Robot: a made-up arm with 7 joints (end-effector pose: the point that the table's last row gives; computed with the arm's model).
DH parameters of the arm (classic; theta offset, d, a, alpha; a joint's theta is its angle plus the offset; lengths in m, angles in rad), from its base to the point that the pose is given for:
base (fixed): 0 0 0 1.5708
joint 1: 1.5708 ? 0 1.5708
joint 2: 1.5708 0 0 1.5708
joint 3: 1.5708 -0.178 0 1.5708
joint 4: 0 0 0 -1.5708
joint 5: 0 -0.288 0 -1.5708
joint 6: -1.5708 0 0 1.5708
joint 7: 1.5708 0 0 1.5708
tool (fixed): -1.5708 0 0 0
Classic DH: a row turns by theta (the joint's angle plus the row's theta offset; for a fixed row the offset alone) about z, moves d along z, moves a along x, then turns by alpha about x.
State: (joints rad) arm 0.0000 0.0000 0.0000 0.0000 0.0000 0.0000 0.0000
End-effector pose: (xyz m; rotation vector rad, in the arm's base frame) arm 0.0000 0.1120 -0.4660 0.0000 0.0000 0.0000
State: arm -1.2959 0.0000 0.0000 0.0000 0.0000 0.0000 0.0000
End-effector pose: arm -0.4485 0.1120 -0.1265 0.0000 1.2959 0.0000
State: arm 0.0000 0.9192 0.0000 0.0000 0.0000 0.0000 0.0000
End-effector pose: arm 0.0000 0.4825 -0.2826 0.9192 0.0000 0.0000
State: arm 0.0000 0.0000 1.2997 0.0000 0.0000 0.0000 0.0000
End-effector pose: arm 0.0000 0.1120 -0.4660 0.0000 0.0000 1.2997
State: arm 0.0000 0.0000 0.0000 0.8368 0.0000 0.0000 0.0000
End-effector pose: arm 0.2138 0.1120 -0.3709 0.0000 -0.8368 0.0000
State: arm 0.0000 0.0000 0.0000 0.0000 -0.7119 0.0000 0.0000
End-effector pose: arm 0.0000 0.1120 -0.4660 0.0000 0.0000 -0.7119
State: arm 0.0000 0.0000 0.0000 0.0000 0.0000 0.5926 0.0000
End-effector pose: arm 0.0000 0.1120 -0.4660 0.0000 0.5926 0.0000
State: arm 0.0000 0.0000 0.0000 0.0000 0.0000 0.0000 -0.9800
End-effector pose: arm 0.0000 0.1120 -0.4660 0.9800 0.0000 0.0000
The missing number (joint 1, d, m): -0.112
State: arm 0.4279 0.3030 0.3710 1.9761 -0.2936 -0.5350 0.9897
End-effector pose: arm 0.2381 0.2228 0.0724 0.7283 -2.0841 -1.4884
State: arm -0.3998 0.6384 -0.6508 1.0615 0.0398 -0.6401 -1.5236
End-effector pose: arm 0.0494 0.1794 -0.3970 1.0443 -1.3848 0.0918
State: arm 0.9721 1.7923 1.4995 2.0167 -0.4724 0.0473 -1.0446
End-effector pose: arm -0.2082 0.1075 0.1644 -1.0019 0.3789 -0.7552
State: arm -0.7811 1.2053 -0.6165 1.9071 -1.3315 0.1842 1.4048
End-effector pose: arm 0.0333 0.1333 -0.2815 -0.1269 1.0250 -2.3109
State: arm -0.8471 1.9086 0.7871 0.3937 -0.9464 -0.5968 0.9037
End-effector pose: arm 0.2172 0.5049 0.0879 0.7193 0.7856 -1.3792
